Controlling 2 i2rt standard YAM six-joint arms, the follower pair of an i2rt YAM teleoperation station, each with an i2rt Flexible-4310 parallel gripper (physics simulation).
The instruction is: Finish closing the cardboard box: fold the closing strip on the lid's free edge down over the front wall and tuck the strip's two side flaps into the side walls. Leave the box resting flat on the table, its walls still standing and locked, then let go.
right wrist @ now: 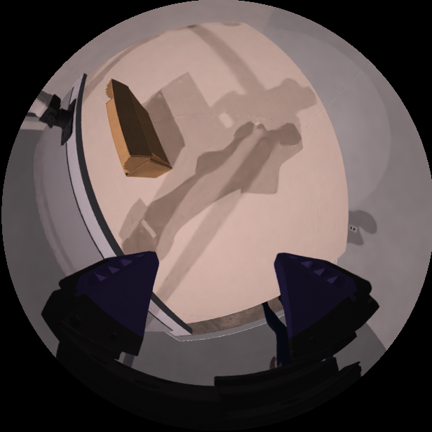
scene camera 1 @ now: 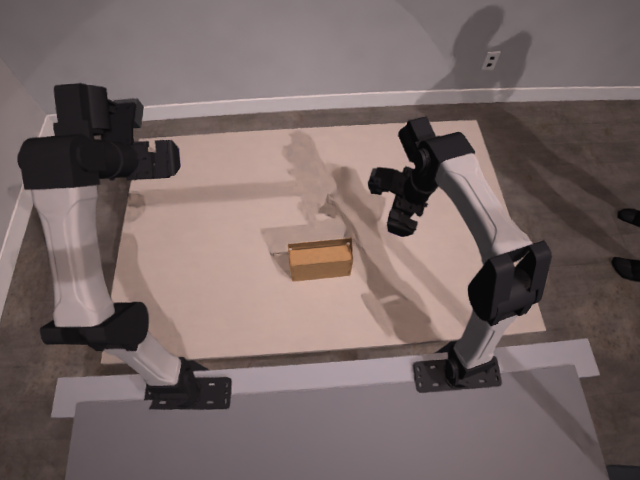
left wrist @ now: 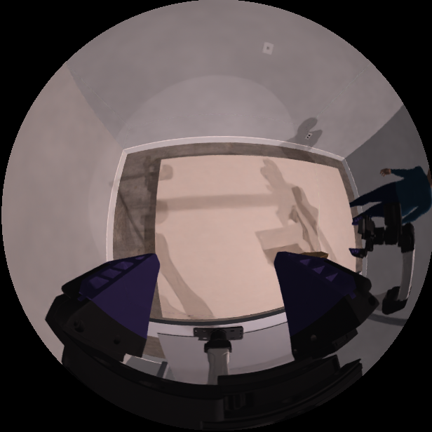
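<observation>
The cardboard box [scene camera 1: 320,270] [right wrist: 118,131] rests upright on the table, its long front wall toward the arm bases. A dark raised band [scene camera 1: 320,242] runs along its back upper edge. In the right wrist view a serrated flap [right wrist: 109,90] shows at one end and another flap [right wrist: 137,164] at the other. How far the strip is folded is unclear. My left gripper [scene camera 1: 152,135] [left wrist: 216,260] is open, high at the left, away from the box. My right gripper [scene camera 1: 387,204] [right wrist: 216,260] is open, above the table to the box's back right, not touching it. In the left wrist view a finger hides most of the box.
The pale table [scene camera 1: 206,289] [left wrist: 210,250] [right wrist: 250,225] lies under both arms. Arm shadows cross it. The arm bases [scene camera 1: 211,391] [scene camera 1: 428,376] stand on the rail along the front. A person [left wrist: 415,192] stands beyond the right side.
</observation>
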